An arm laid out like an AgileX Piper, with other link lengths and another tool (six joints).
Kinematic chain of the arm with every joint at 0, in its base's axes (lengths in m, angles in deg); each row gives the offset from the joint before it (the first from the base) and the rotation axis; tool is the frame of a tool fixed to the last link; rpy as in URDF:
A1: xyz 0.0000 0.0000 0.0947 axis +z
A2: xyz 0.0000 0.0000 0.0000 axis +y
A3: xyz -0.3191 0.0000 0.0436 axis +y
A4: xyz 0.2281 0.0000 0.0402 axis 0.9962 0 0.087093
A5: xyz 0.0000 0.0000 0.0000 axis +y
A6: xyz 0.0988 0.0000 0.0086 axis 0.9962 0 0.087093
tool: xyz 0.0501 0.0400 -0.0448 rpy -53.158 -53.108 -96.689
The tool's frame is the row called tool.
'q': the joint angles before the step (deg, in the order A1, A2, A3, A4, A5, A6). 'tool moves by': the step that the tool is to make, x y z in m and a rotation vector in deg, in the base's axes. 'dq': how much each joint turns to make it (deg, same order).
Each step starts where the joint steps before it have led.
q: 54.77, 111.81, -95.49, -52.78, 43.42, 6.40
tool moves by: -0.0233, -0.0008, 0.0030, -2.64, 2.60, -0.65
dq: 2.64, -1.00, 0.00, 2.92, 5.33, -2.34
